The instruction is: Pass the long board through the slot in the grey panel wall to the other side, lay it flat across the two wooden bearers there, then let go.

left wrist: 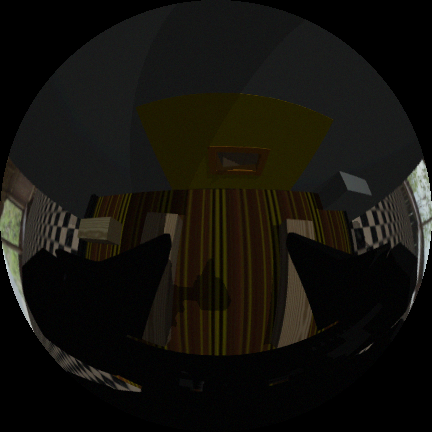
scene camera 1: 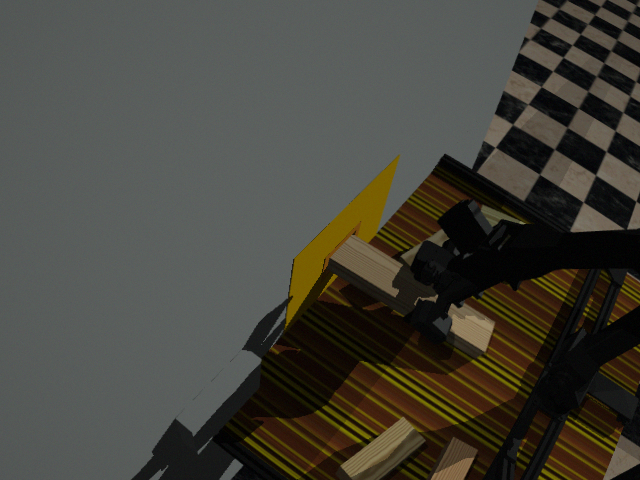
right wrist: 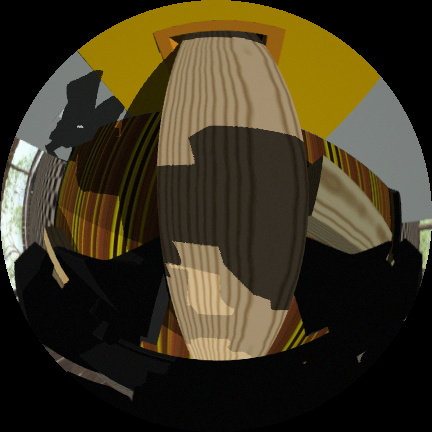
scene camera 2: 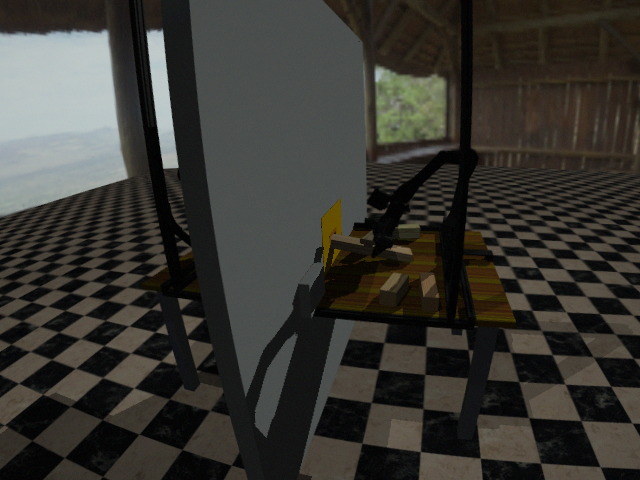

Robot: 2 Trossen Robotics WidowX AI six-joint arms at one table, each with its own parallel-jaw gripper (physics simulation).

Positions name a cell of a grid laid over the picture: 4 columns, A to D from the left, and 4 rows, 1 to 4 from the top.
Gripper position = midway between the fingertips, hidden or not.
My left gripper (left wrist: C3) is open and holds nothing. Also in view: my right gripper (scene camera 1: C3) and a slot (right wrist: B1).
My right gripper shows as well in the right wrist view (right wrist: C3) and in scene camera 2 (scene camera 2: C3).
